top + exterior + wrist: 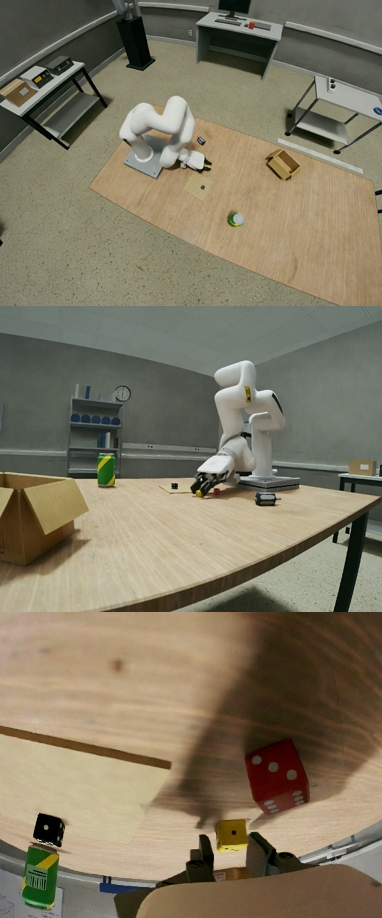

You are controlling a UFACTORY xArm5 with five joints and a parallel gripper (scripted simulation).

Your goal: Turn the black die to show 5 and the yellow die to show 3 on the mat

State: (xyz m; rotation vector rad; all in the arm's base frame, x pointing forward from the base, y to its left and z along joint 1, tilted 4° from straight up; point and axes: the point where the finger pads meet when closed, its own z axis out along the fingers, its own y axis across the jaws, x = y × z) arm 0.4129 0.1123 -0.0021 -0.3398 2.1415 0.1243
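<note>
My gripper is now 20 mm above the yellow die. Also, from my hand: black die 140 mm to the right, 30 mm ahead, 20 mm below; then tan mat 130 mm to the right, 30 mm below; then red die 80 mm behind, 20 mm to the right, 20 mm below.
</note>
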